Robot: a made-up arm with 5 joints.
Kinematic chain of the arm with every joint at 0, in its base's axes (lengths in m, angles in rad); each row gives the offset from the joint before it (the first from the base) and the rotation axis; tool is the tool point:
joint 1: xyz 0 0 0.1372 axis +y
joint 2: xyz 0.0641 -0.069 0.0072 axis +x
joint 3: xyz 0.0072 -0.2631 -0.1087 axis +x
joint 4: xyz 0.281 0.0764 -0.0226 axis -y
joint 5: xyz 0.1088 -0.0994 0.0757 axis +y
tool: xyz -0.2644 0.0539 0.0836
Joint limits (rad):
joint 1: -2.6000..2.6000
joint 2: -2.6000..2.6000
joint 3: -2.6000..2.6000
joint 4: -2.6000..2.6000
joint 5: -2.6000..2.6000
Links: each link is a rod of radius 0.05 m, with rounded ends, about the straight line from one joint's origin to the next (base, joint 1, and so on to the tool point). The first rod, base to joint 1, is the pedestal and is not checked.
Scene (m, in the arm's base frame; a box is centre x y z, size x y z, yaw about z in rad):
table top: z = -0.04
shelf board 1: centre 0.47 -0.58 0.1 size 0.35 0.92 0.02 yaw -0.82
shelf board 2: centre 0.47 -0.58 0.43 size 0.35 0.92 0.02 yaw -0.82
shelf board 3: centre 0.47 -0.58 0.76 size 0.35 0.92 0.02 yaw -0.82
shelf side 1: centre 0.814 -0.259 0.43 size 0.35 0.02 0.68 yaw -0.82
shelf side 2: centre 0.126 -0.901 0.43 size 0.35 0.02 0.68 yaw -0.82
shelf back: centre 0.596 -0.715 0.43 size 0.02 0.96 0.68 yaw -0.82
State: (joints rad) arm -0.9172 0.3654 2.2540 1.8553 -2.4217
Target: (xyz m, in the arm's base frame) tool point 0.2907 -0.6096 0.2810
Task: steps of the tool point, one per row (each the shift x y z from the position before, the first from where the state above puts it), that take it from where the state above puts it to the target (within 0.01 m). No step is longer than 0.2 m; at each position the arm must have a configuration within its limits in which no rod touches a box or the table.
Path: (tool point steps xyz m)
1: -0.1275 -0.1094 0.0218
2: -0.1668 -0.0653 0.0204

